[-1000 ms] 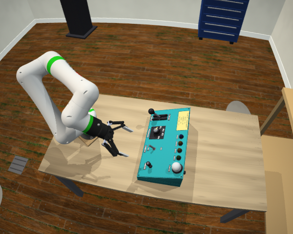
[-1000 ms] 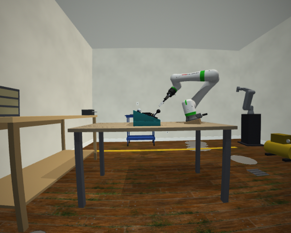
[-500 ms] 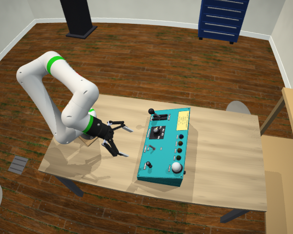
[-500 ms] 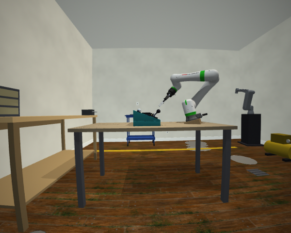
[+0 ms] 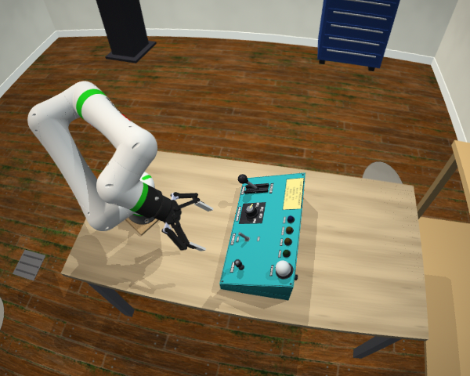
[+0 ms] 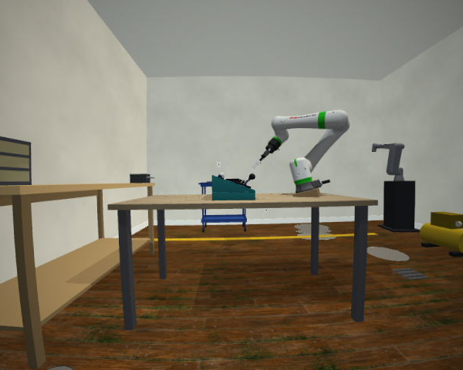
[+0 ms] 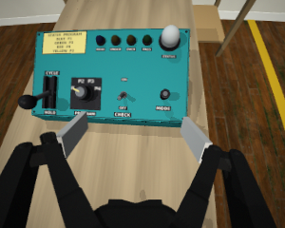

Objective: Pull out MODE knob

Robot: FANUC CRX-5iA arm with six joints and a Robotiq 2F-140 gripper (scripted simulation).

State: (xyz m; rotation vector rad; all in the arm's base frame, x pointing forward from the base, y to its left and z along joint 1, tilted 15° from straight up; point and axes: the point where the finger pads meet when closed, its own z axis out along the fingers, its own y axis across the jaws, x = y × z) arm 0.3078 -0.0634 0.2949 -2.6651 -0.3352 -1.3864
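Right now my hand is 13 cm short of the black mode knob, 3 cm to the left of it and 13 cm above it. From my hand the other things lie so: check toggle (11 cm ahead, 9 cm to the left, 14 cm below); program rotary selector (9 cm ahead, 22 cm to the left, 14 cm below); teal console (13 cm ahead, 15 cm to the left, 16 cm below).
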